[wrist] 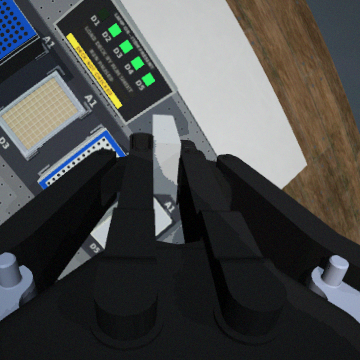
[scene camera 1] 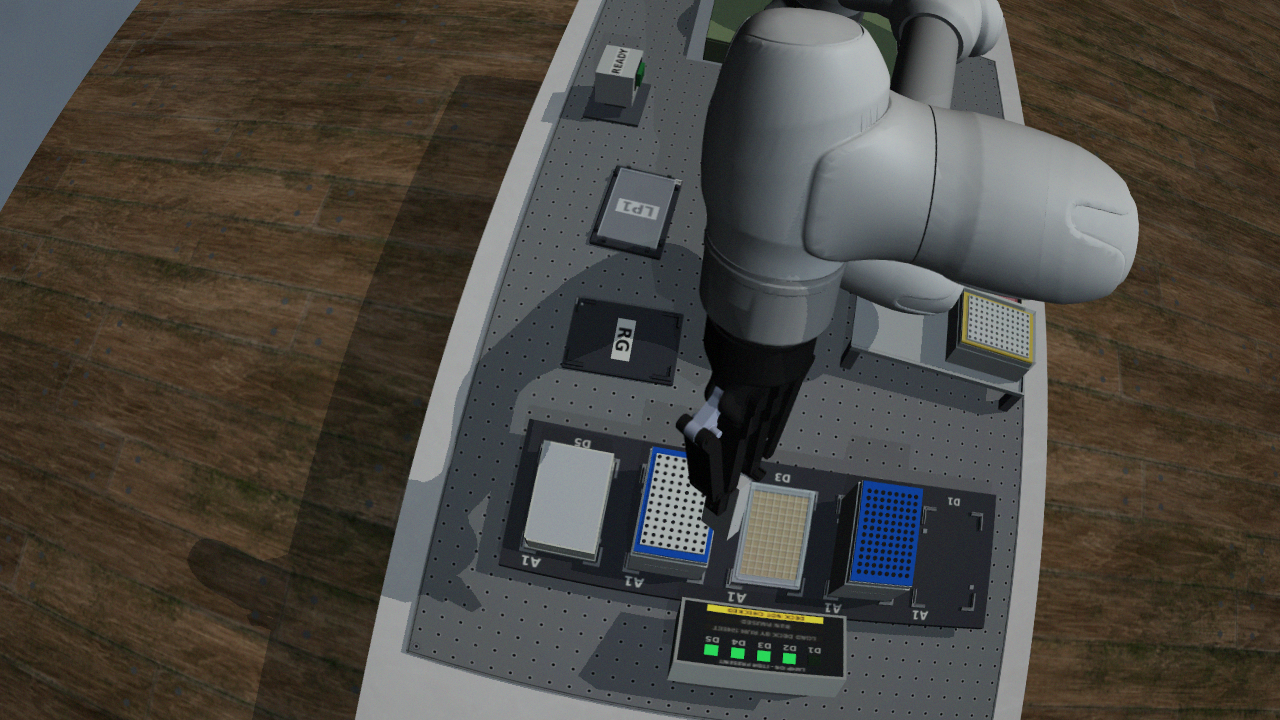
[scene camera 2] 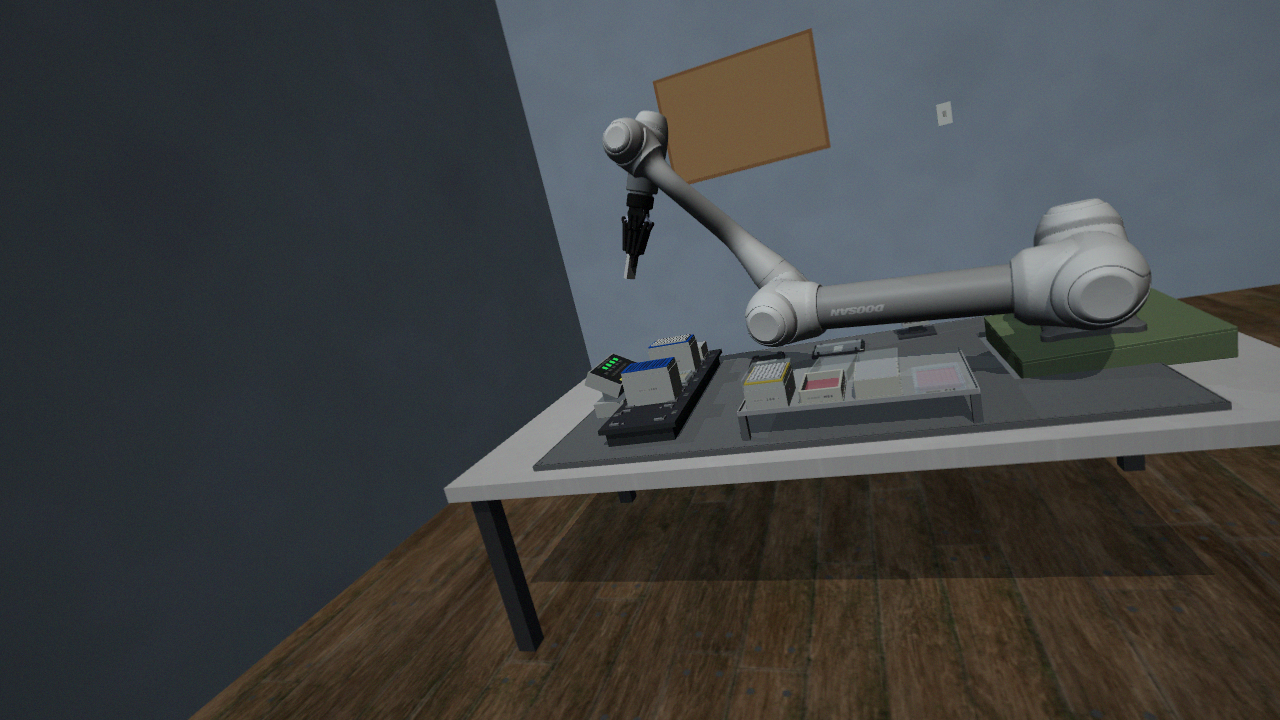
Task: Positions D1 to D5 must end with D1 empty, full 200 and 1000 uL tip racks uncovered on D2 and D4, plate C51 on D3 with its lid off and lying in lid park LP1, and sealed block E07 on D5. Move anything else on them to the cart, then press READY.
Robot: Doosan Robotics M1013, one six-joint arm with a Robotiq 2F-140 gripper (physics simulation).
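Where they show: gripper, fingertip midpoint: [wrist: 161,133] [scene camera 1: 719,525] [scene camera 2: 629,278]; arm's base, link origin: [scene camera 1: 818,9].
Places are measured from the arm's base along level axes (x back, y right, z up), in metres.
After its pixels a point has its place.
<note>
In scene view 1 a sealed white block [scene camera 1: 570,497] {x -1.022, y 0.034, z 0.042 m} [wrist: 161,220] {x -1.074, y 0.052, z 0.042 m} sits on D5. A blue-rimmed tip rack with a white top [scene camera 1: 671,510] {x -1.007, y -0.079, z 0.098 m} [scene camera 2: 673,351] {x -0.974, y -0.124, z 0.071 m} [wrist: 75,165] is on D4, uncovered. A lidless plate with beige wells [scene camera 1: 776,537] {x -0.968, y -0.208, z 0.011 m} [wrist: 42,114] {x -0.970, y -0.201, z 0.011 m} is on D3. A solid blue-topped rack [scene camera 1: 887,535] {x -0.945, y -0.326, z 0.093 m} [scene camera 2: 650,382] {x -0.923, y -0.367, z 0.057 m} [wrist: 14,30] {x -0.986, y -0.316, z 0.093 m} is on D2, uncovered. D1 is bare. A greyish clear lid [scene camera 1: 626,231] {x -0.624, y 0.128, z -0.029 m} appears to lie in LP1. The READY box [scene camera 1: 617,78] {x -0.410, y 0.237, z 0.050 m} stands farther back. My gripper [scene camera 1: 726,512] {x -1.062, y -0.126, z 0.301 m} [scene camera 2: 631,266] {x -1.062, y -0.126, z 0.301 m} [wrist: 161,133] {x -1.062, y -0.126, z 0.301 m} is shut and empty, high above the deck around D3 and D4.
The status display [scene camera 1: 760,640] {x -1.108, y -0.231, z 0.068 m} [scene camera 2: 613,365] {x -1.116, y -0.232, z 0.075 m} [wrist: 114,60] {x -1.105, y -0.228, z 0.066 m} shows lamps D2 to D5 green, D1 dark and "DECK NOT CHECKED". A black RG nest [scene camera 1: 656,344] {x -0.765, y 0.026, z -0.040 m} lies behind the deck. A raised shelf [scene camera 1: 895,337] {x -0.647, y -0.275, z 0.013 m} [scene camera 2: 859,421] holds a yellow-rimmed rack [scene camera 1: 998,326] {x -0.604, y -0.412, z 0.083 m} [scene camera 2: 768,385] {x -0.577, y -0.478, z 0.066 m} and several other items.
</note>
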